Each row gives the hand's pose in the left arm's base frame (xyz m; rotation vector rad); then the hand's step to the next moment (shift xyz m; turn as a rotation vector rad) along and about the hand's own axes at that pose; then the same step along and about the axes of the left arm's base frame.
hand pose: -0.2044 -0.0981 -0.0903 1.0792 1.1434 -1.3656
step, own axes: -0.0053 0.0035 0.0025 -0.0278 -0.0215 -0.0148
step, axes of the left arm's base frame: 0.0039 -0.0018 0.0053 -0.0185 0.0196 0.0270
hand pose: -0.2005 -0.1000 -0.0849 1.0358 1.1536 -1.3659
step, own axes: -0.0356 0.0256 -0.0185 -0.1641 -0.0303 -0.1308
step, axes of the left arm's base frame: 0.0291 0.0238 0.0291 -0.0133 0.1571 0.1418
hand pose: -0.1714 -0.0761 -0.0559 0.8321 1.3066 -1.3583
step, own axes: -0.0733 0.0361 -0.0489 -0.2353 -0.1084 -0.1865
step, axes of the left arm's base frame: 0.0433 0.0669 0.0521 -0.0811 0.2163 0.2203
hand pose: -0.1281 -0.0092 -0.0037 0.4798 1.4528 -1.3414
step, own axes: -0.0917 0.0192 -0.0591 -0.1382 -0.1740 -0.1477
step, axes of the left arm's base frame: 0.0252 0.0900 0.0594 -0.1553 0.1290 0.1744
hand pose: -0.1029 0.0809 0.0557 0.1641 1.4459 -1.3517
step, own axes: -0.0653 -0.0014 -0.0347 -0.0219 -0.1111 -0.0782
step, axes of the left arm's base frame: 0.0044 0.0614 0.0410 -0.1159 0.0343 0.0659
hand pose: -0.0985 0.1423 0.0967 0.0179 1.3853 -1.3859
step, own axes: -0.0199 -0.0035 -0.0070 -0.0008 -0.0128 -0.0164
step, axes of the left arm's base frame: 0.0007 0.0166 0.0134 -0.0188 0.0080 0.0042
